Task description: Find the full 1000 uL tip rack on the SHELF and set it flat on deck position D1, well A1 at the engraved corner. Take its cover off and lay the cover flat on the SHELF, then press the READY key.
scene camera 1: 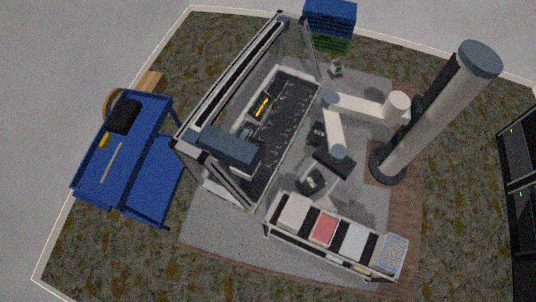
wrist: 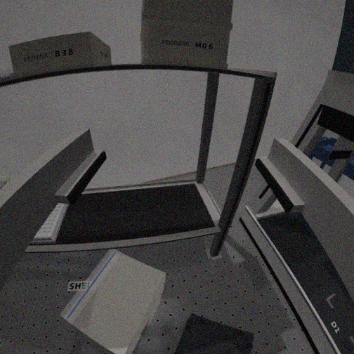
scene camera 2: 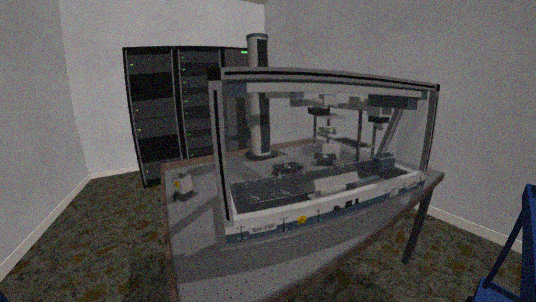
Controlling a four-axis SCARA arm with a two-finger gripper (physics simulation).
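Observation:
The tip rack (wrist: 117, 305) shows in the wrist view at the bottom left, beside the SHELF label (wrist: 79, 286) on the perforated surface. A broad pale side faces the camera, with a thin blue line along its left edge; it looks tipped on its side. Whether its cover is on, I cannot tell. My gripper (wrist: 182, 145) is partly open, with nothing between its fingers, above and beyond the rack. In scene camera 1 the arm hides the fingers. The D1 mark (wrist: 335, 327) shows on the dark deck at the lower right. The READY key cannot be made out.
A storage rack (wrist: 245, 150) (scene camera 1: 267, 229) carries boxes on top and a white plate (wrist: 50, 225) on its lower tier. A dark block (wrist: 215, 332) (scene camera 1: 310, 181) stands near the tip rack. The framed deck enclosure (scene camera 2: 325, 75) borders the arm's area. A small white device (scene camera 1: 336, 67) (scene camera 2: 183, 184) stands on the bench.

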